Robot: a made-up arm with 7 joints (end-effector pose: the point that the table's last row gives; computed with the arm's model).
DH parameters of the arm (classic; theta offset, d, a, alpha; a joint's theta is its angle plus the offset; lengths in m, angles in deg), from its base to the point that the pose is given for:
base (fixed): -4.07 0 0 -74.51
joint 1: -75.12 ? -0.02 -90
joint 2: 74 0.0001 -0.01 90
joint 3: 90 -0.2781 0.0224 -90
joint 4: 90 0.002 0.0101 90
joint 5: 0 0.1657 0.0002 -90
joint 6: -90 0 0.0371 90
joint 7: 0 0.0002 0 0
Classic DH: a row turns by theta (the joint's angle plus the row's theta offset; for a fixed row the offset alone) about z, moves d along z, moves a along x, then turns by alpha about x.
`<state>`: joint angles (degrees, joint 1 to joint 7).
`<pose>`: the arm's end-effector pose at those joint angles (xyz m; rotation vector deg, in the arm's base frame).
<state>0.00 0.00 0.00 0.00 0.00 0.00 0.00</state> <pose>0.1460 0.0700 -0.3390 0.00 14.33 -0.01</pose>
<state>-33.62 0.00 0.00 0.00 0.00 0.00 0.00</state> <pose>0.3122 0.0217 -0.2079 -1.15 -18.02 -9.12</pose>
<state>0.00 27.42 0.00 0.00 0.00 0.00 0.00</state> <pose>0.1554 0.2013 -0.3023 27.28 14.05 -3.44</pose>
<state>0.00 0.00 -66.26 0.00 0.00 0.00 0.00</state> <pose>0.0173 -0.1373 -0.3062 -8.28 12.69 -65.91</pose>
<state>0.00 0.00 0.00 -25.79 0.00 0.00 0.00</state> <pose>0.1527 0.0700 -0.2487 0.00 -11.46 -0.01</pose>
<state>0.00 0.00 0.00 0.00 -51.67 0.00 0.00</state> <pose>0.1460 0.0700 -0.3390 -51.39 13.35 6.45</pose>
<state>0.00 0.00 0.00 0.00 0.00 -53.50 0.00</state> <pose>0.1386 0.0700 -0.3065 0.00 -39.17 -0.01</pose>
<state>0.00 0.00 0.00 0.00 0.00 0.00 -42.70</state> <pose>0.1460 0.0700 -0.3390 -5.34 13.66 -42.48</pose>
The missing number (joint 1, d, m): 0.0546
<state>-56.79 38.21 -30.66 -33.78 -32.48 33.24 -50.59</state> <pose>0.2853 0.0293 -0.0509 33.44 -7.14 -101.04</pose>
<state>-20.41 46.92 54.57 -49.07 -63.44 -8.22 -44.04</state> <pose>0.1105 0.2427 0.0189 35.91 -76.33 -48.73</pose>
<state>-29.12 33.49 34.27 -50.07 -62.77 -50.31 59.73</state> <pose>0.1410 0.2065 -0.0261 -82.25 -89.48 19.08</pose>
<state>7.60 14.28 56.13 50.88 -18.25 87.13 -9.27</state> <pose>-0.1030 0.2461 -0.3981 -83.48 112.41 45.28</pose>
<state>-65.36 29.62 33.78 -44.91 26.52 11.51 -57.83</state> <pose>0.2099 0.1708 0.0769 67.53 -56.21 3.16</pose>
